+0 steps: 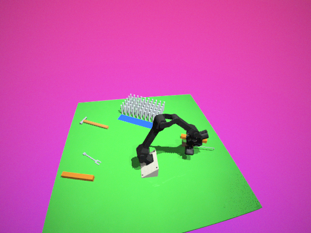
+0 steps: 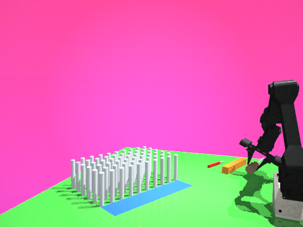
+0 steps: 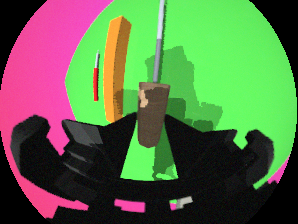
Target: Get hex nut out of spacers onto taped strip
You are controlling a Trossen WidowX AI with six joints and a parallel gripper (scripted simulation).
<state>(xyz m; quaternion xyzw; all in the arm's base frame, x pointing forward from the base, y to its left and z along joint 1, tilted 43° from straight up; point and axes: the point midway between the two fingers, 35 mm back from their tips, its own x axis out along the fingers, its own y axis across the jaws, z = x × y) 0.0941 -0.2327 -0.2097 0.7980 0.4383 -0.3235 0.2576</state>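
Right now the hook tool is 3 cm behind my gripper tip and 10 cm to the right of it. Round my gripper tip: blue taped strip: 35 cm ahead, 37 cm to the left, 4 cm below; hex nut: 52 cm ahead, 33 cm to the left, 3 cm below; red screwdriver: 15 cm ahead, 13 cm to the right, 3 cm below.
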